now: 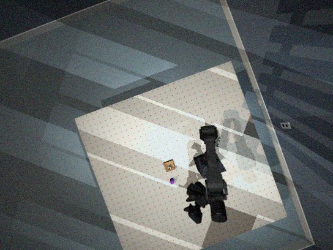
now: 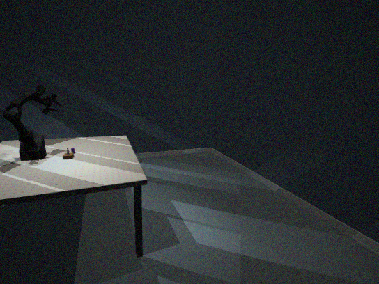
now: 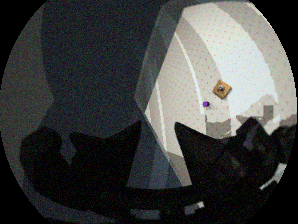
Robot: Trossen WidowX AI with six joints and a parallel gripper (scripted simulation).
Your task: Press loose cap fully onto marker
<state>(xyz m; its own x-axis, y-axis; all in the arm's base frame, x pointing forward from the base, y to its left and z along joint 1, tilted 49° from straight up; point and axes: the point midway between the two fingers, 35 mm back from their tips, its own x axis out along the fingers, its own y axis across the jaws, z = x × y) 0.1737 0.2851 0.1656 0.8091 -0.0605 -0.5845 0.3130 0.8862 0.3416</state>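
Now: gripper tip 39 cm above the purple cap, 6 cm short of it and 2 cm to the right of it. From my gripper tip the other things lie so: holder block (40 cm below, 10 cm to the right, 5 cm ahead).
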